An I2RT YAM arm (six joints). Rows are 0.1 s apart.
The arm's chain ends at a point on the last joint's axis. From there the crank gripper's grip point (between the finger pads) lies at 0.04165 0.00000 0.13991 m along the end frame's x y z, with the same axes.
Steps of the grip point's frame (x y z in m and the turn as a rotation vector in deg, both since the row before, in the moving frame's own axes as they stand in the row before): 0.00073 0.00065 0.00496 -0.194 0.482 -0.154; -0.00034 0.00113 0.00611 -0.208 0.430 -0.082; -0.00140 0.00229 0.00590 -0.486 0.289 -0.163; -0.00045 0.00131 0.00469 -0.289 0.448 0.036; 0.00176 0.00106 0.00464 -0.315 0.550 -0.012; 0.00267 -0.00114 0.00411 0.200 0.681 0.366
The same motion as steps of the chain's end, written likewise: -0.00045 0.00029 0.00532 -0.194 0.482 -0.154; -0.00139 0.00068 0.00643 -0.208 0.430 -0.082; -0.00211 0.00122 0.00612 -0.486 0.289 -0.163; -0.00154 0.00058 0.00502 -0.289 0.448 0.036; 0.00042 0.00030 0.00505 -0.315 0.550 -0.012; 0.00101 -0.00092 0.00462 0.200 0.681 0.366
